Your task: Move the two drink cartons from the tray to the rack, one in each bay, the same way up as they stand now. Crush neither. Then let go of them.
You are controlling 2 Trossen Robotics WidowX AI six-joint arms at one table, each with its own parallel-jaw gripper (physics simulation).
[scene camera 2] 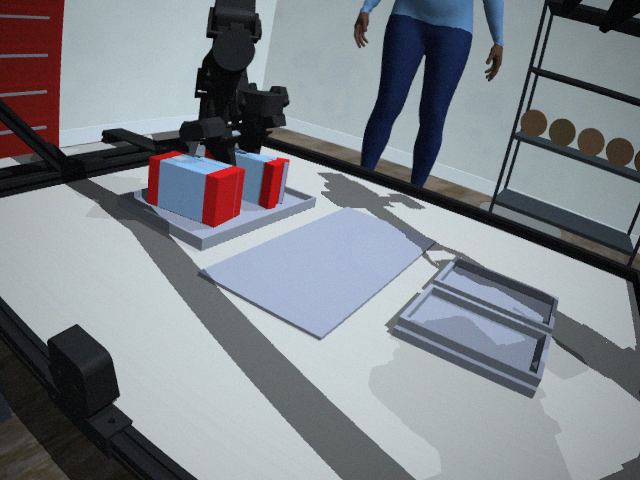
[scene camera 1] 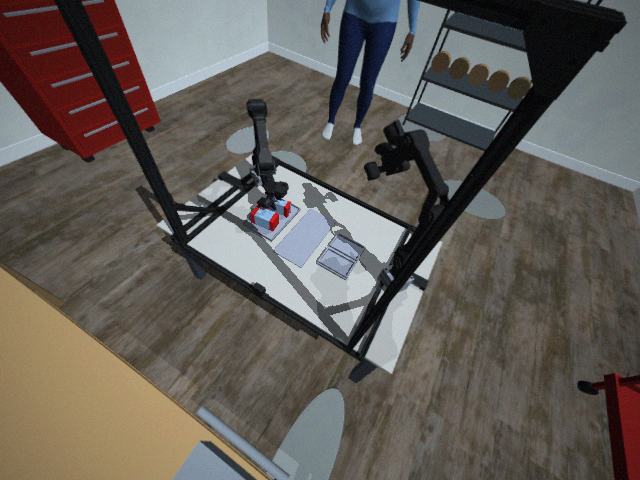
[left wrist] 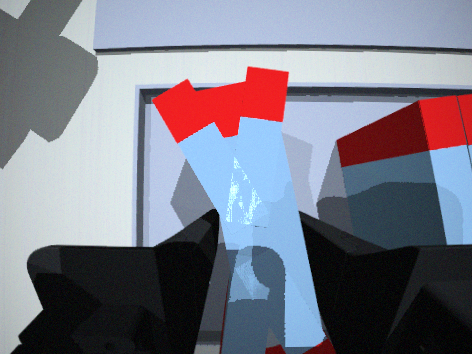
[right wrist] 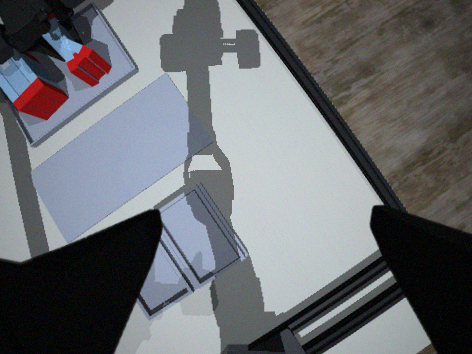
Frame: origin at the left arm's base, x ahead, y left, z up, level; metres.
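Seen in the pictures: left gripper, fingertip midpoint: (scene camera 1: 278, 207) (left wrist: 253, 216) (right wrist: 74, 53); right gripper, fingertip midpoint: (scene camera 2: 584, 22) (scene camera 1: 377, 177) (right wrist: 265, 218).
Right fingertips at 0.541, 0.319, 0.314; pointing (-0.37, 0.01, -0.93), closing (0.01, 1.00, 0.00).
Note:
Offsets run from my right fingertips to a thing's top centre, as dx, dy, dz. "spot": to the spot under its first point.
A blue carton with red ends, narrow-waisted on top @(spot: -0.243, -0.314, -0.308) (scene camera 1: 282, 207) (scene camera 2: 251, 180) (left wrist: 260, 190) (right wrist: 89, 64), and a boxier blue-and-red carton @(-0.225, -0.414, -0.296) (scene camera 1: 264, 219) (scene camera 2: 180, 187) (left wrist: 385, 215) (right wrist: 42, 97) stand on the tray @(-0.250, -0.365, -0.354) (scene camera 1: 272, 237) (scene camera 2: 201, 242) (left wrist: 140, 160). My left gripper (scene camera 1: 269, 201) (scene camera 2: 235, 149) (left wrist: 253, 216) is part open, its fingers low on either side of the narrow-waisted carton, close to its sides. My right gripper (scene camera 1: 385, 162) (right wrist: 265, 218) is wide open and empty, high above the table's right part. The two-bay rack @(+0.097, -0.146, -0.350) (scene camera 1: 342, 253) (scene camera 2: 491, 308) (right wrist: 179, 260) is empty.
A flat grey-blue plate (scene camera 1: 305, 240) (scene camera 2: 320, 268) (left wrist: 280, 22) (right wrist: 120, 150) lies between tray and rack. Black frame rails edge the table, and posts rise around it. A small black block @(spot: +0.124, -0.580, -0.317) (scene camera 1: 256, 288) (scene camera 2: 82, 364) sits on the near rail. A person (scene camera 1: 361, 62) (scene camera 2: 423, 67) stands behind.

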